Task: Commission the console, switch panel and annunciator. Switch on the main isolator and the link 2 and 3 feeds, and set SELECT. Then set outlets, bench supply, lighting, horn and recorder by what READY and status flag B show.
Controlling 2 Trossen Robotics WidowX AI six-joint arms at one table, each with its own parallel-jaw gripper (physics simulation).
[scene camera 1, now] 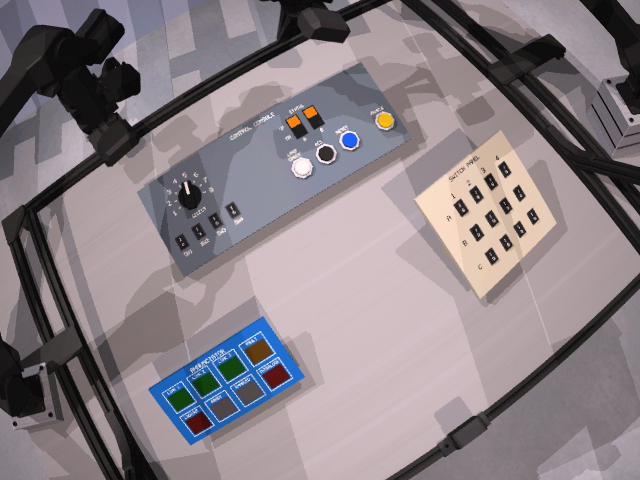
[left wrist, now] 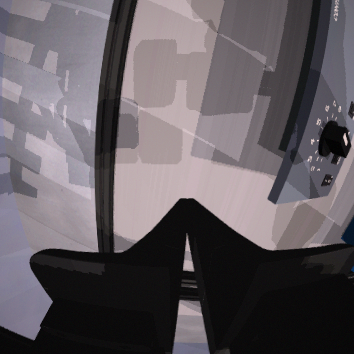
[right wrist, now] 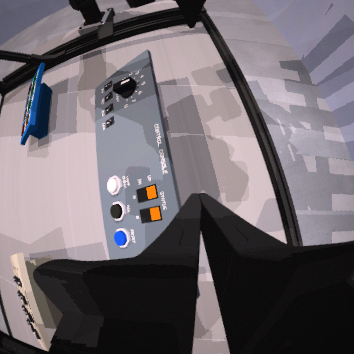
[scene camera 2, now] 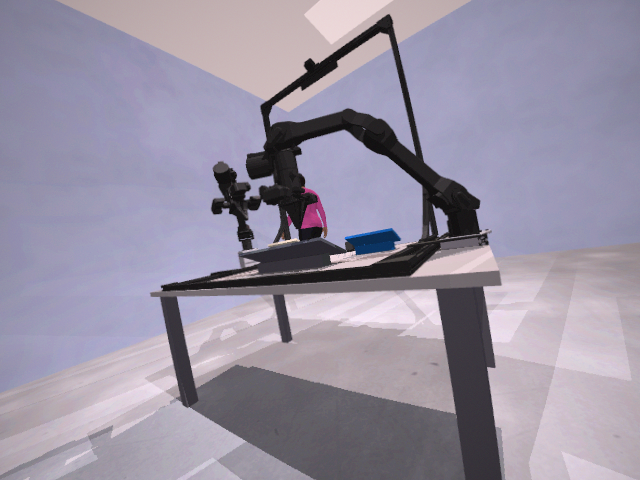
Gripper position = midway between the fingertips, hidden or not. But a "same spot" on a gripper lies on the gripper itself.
My right gripper shows in scene camera 1, in the right wrist view and in scene camera 2 [247,219]; in the left wrist view it is out of frame. One and the same spot on my right gripper: [scene camera 1: 287,28] is [right wrist: 170,221].
